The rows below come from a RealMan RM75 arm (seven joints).
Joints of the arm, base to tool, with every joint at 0 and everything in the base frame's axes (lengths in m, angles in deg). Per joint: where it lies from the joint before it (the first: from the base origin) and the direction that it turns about. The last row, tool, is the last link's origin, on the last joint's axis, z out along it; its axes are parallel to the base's.
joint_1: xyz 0 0 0.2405 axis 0 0 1
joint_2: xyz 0 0 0 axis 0 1 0
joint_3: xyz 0 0 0.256 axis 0 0 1
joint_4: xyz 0 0 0 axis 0 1 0
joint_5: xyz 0 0 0.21 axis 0 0 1
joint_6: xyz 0 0 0 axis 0 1 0
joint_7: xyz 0 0 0.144 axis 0 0 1
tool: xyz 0 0 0
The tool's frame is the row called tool.
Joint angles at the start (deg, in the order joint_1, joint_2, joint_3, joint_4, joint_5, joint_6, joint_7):
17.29, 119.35, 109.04, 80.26, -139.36, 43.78, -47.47
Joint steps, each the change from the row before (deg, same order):
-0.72, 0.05, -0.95, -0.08, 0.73, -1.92, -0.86
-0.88, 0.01, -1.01, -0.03, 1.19, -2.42, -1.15
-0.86, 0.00, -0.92, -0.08, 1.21, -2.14, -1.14
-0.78, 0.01, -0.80, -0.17, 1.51, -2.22, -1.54
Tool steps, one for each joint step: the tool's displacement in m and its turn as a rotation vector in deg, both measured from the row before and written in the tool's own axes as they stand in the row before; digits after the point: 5 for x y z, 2 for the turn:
0.00117, 0.00105, 0.00019, 0.56, -0.92, -0.49
0.00073, 0.00033, -0.00040, 0.81, -1.35, -0.41
0.00143, 0.00036, -0.00059, 0.70, -1.11, -0.29
0.00104, 0.00002, -0.00058, 0.76, -1.24, -0.34

